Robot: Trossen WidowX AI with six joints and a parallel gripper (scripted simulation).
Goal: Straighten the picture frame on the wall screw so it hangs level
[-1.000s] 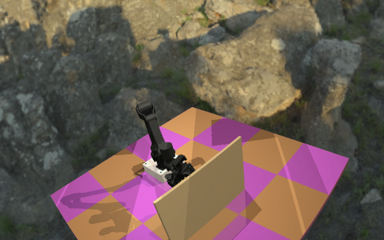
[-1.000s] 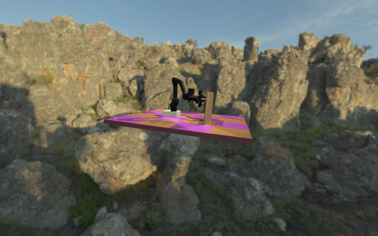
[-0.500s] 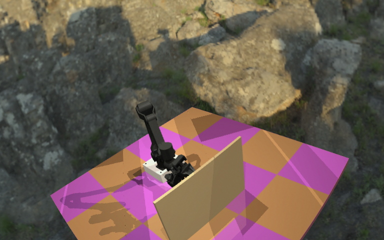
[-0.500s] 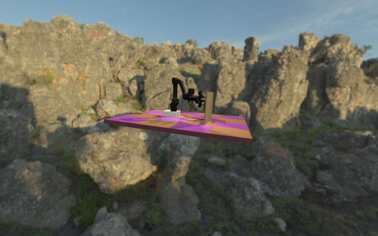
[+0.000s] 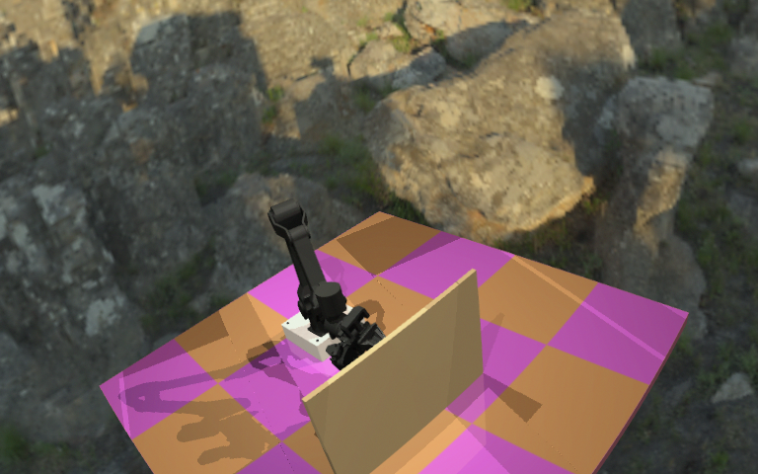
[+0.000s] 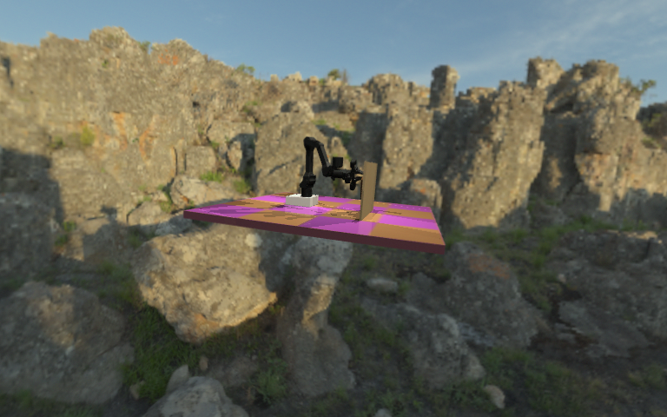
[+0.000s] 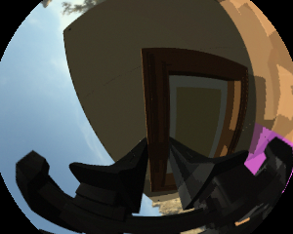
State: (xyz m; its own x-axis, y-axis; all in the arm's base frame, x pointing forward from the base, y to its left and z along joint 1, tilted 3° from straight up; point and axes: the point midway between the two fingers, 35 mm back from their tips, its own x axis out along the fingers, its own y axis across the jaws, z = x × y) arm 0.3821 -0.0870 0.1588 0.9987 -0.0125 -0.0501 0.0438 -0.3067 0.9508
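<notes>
Now: gripper tip 5 cm above the picture frame and 2 cm to the right of it. From my gripper tip the other things lie so: wall panel (7 cm below, 1 cm ahead).
</notes>
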